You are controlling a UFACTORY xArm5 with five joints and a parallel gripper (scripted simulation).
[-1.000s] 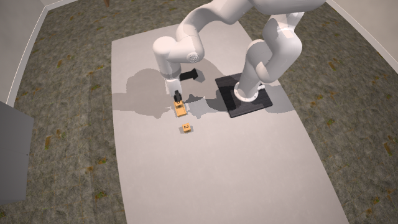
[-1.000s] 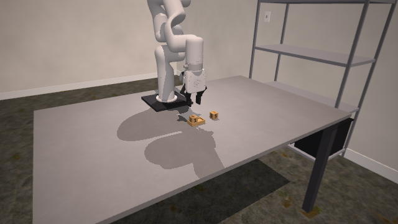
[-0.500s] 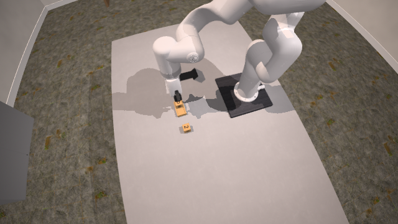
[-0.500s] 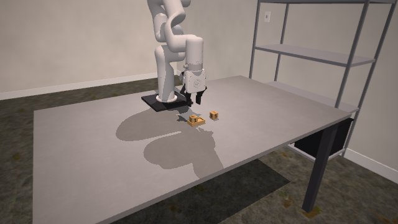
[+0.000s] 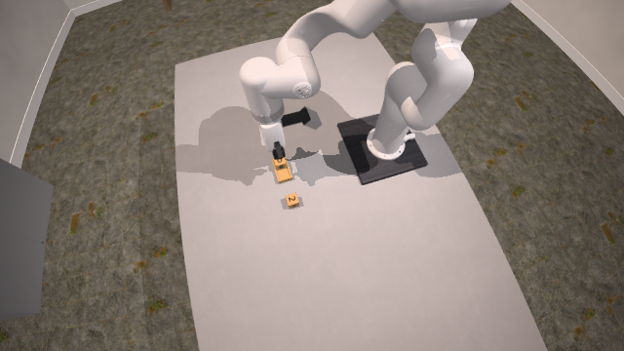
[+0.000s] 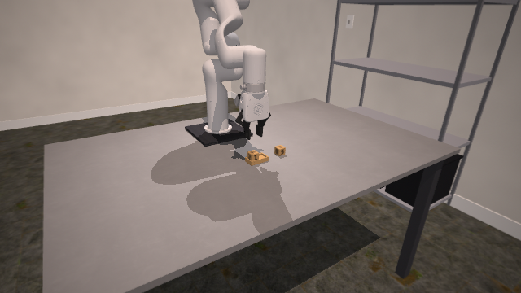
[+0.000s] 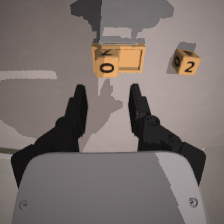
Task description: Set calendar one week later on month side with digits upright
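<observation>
Now: the wooden calendar tray 110 mm below my hand and 20 mm to the left of it.
</observation>
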